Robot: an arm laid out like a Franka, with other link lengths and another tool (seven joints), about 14 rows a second.
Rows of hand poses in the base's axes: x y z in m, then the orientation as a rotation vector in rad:
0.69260 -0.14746 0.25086 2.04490 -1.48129 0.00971
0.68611 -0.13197 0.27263 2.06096 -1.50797 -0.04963
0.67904 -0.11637 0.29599 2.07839 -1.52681 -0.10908
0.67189 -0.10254 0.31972 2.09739 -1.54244 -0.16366
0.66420 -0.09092 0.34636 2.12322 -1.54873 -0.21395
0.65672 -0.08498 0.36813 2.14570 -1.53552 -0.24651
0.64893 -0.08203 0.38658 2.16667 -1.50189 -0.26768
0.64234 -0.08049 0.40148 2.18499 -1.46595 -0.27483
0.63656 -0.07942 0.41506 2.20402 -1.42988 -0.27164
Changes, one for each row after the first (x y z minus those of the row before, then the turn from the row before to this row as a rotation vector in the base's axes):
-0.00649 0.01549 0.02177 0.04683 0.01509 -0.02211
-0.00707 0.01560 0.02336 0.04562 0.01738 -0.01673
-0.00715 0.01383 0.02373 0.04392 0.01458 -0.01304
-0.00769 0.01162 0.02664 0.04402 0.01288 -0.00391
-0.00748 0.00594 0.02177 0.02717 0.01333 0.01007
-0.00779 0.00295 0.01845 0.01456 0.01685 0.02420
-0.00659 0.00154 0.01490 0.00580 0.01128 0.02736
-0.00578 0.00107 0.01358 0.00193 0.00517 0.02963

